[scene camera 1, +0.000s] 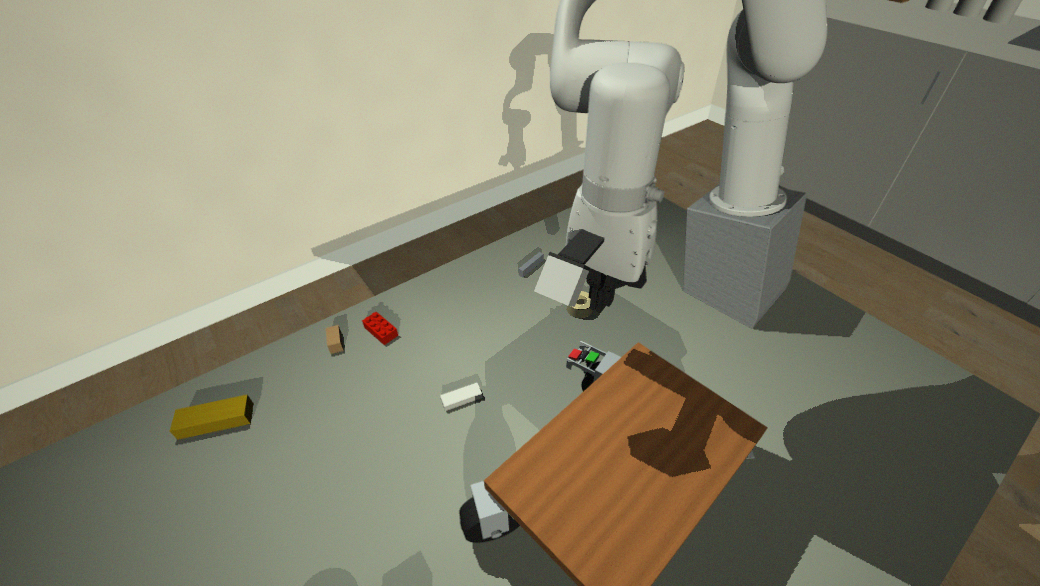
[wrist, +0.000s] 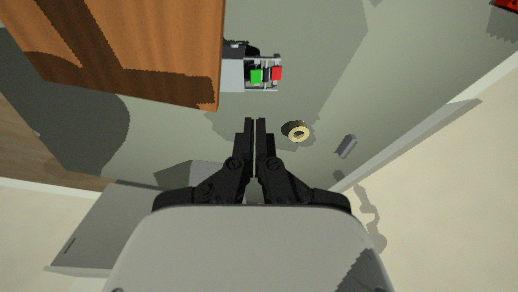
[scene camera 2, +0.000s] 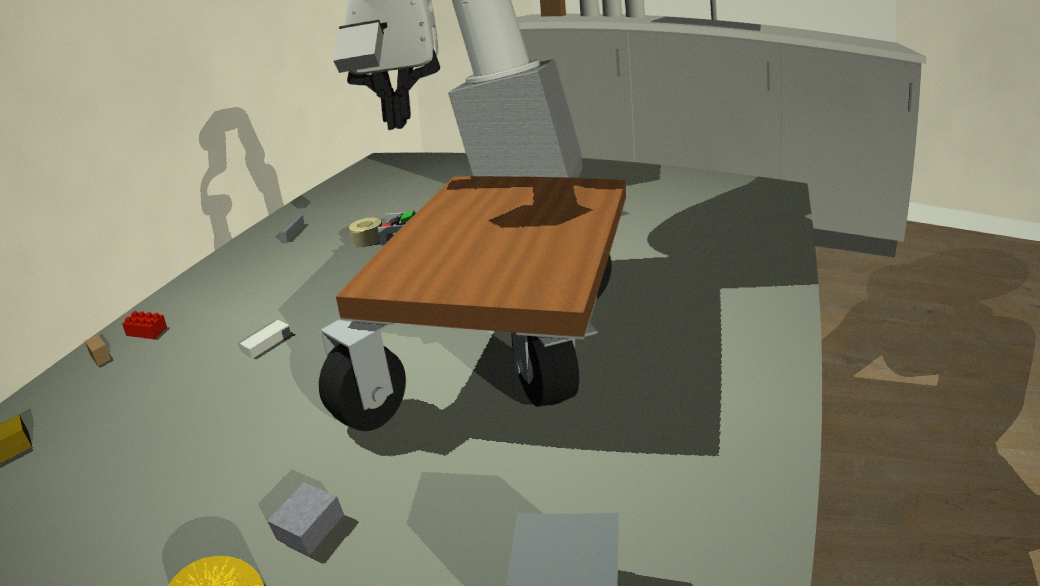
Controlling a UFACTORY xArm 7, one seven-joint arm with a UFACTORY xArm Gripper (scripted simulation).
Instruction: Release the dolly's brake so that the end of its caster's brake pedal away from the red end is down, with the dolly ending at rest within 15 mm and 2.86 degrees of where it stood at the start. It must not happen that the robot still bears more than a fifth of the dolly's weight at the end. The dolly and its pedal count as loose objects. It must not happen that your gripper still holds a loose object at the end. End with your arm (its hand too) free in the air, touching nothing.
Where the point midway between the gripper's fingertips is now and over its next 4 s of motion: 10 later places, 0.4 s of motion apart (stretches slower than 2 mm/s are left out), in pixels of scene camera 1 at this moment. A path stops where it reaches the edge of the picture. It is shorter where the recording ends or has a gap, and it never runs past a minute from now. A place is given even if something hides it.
My gripper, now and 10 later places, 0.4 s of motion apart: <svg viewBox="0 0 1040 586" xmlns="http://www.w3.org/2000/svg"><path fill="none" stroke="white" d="M600 304L599 316L597 324L597 325L596 331L595 340L593 349L593 354L592 355L592 355L592 357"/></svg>
